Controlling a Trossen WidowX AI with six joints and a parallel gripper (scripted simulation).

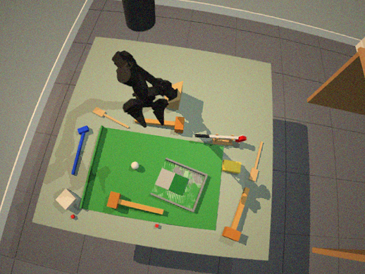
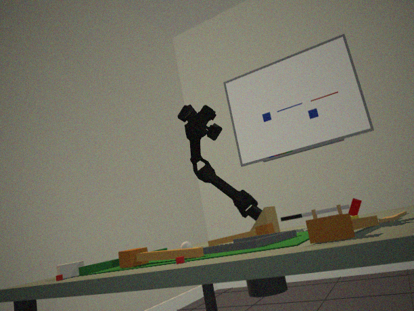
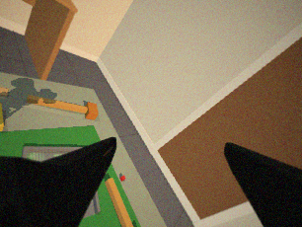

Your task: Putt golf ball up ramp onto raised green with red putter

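My gripper tip is now 140 mm past the red putter, 350 mm to the right of it and 440 mm above it. The rest, counted from my gripper tip: green mat: 100 mm ahead, 20 mm to the right, 490 mm below; then white golf ball: 40 mm ahead, 130 mm to the right, 470 mm below; then yellow block: 20 mm ahead, 410 mm to the left, 480 mm below.
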